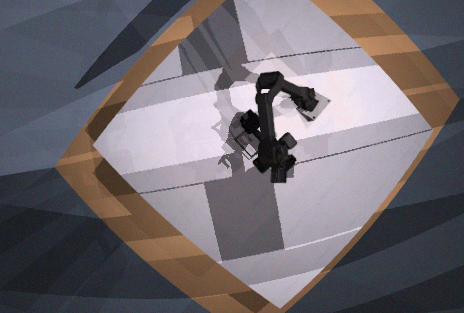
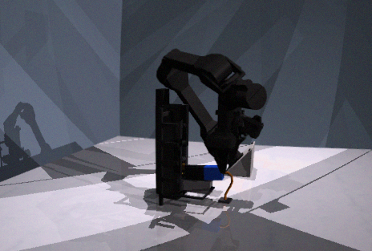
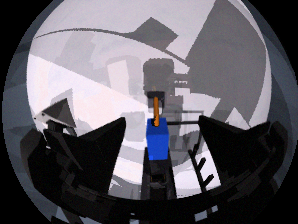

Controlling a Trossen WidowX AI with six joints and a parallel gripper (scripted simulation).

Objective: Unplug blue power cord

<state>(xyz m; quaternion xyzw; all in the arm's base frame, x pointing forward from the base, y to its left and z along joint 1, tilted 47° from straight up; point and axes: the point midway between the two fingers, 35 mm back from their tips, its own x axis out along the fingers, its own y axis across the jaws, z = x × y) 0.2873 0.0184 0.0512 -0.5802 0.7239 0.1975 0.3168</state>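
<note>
Right now my gripper tip is 5 cm to the left of the blue plug, 1 cm past it and 1 cm above it.
</note>
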